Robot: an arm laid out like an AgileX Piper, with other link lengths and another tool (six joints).
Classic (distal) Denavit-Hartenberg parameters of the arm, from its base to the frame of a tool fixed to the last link. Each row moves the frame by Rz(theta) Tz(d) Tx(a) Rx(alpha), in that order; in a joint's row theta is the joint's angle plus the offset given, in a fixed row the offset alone. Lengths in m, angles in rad.
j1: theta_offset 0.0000; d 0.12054; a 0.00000; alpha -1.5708
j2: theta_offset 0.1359; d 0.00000; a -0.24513; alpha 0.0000
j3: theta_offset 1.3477; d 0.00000; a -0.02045; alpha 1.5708
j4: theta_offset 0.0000; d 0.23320; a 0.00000; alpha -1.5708
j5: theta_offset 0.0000; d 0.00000; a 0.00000; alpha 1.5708
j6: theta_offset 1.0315; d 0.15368; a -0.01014; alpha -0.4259
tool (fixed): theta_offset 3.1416; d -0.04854; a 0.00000; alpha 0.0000
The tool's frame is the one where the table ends.
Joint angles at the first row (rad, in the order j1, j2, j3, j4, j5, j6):
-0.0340 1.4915 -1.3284 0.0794 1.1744 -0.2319
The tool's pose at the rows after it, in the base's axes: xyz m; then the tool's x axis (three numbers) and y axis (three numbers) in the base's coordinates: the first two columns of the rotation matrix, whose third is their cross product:
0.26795 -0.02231 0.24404 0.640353 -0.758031 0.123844 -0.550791 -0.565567 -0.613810
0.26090 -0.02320 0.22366 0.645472 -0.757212 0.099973 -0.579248 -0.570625 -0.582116
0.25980 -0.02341 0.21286 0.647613 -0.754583 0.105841 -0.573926 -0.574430 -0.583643
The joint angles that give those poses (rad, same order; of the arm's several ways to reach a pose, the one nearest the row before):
-0.0340 1.4915 -1.2644 0.0771 1.1707 -0.2319
-0.0340 1.4915 -1.1801 0.0673 1.1333 -0.2326
-0.0340 1.4915 -1.1327 0.0669 1.0806 -0.2397

